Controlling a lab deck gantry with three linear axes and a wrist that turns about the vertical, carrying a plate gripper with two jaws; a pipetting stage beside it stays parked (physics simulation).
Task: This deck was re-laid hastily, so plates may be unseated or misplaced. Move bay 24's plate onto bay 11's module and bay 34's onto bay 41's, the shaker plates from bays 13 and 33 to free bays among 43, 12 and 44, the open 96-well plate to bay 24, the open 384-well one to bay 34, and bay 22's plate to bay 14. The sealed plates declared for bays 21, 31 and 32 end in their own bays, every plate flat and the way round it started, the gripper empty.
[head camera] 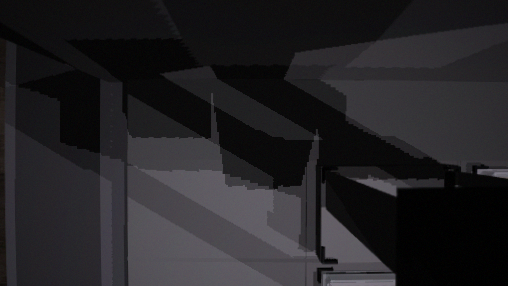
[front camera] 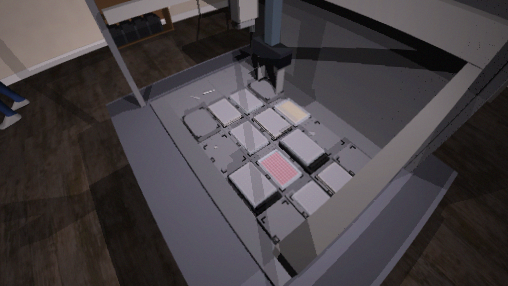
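Seen in the pictures: gripper, between the fingertips: (head camera: 391, 190) (front camera: 269, 85); robot's base, origin of its link: (front camera: 184, 121).
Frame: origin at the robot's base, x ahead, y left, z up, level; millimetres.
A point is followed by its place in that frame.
My gripper (front camera: 269, 85) @[y 389, x 60, z 21 mm] is open and empty above bay 41's grey module (front camera: 260, 91) @[y 333, x 65, z 19 mm] (head camera: 345, 239) @[y 341, x 17, z 19 mm] at the back; its dark body hides part of the head view. Bay 11's module (front camera: 200, 123) @[y 39, x 71, z 19 mm] is bare. White plates lie in bay 21 (front camera: 224, 111) @[y 148, x 69, z 14 mm], bay 31 (front camera: 245, 100) @[y 252, x 68, z 14 mm] (head camera: 360, 282) @[y 296, x 35, z 14 mm], bay 22 (front camera: 249, 138) @[y 144, x 240, z 14 mm], bay 32 (front camera: 272, 122) @[y 258, x 232, z 16 mm], bay 24 (front camera: 310, 197) @[y 146, x 531, z 29 mm] and bay 34 (front camera: 335, 176) @[y 257, x 532, z 29 mm]. White plates stand on dark shakers in bay 13 (front camera: 252, 184) @[y 38, x 398, z 37 mm] and bay 33 (front camera: 302, 147) @[y 250, x 393, z 37 mm]. A pink open plate (front camera: 280, 168) @[y 149, x 399, z 13 mm] lies in bay 23, a yellow open plate (front camera: 292, 111) @[y 360, x 235, z 14 mm] in bay 42. Exact seating is unclear.
Bays 12 (front camera: 227, 155) @[y 46, x 244, z 0 mm], 14 (front camera: 282, 220) @[y 43, x 528, z 15 mm], 43 (front camera: 322, 127) @[y 402, x 359, z 0 mm] and 44 (front camera: 354, 156) @[y 378, x 522, z 15 mm] show bracketed surfaces without plates. Small pale bits (front camera: 208, 92) @[y 162, x -91, z 2 mm] lie near the back left. The gantry beam crosses the front right, and the parked pipetting stage (front camera: 244, 12) hangs behind the gripper.
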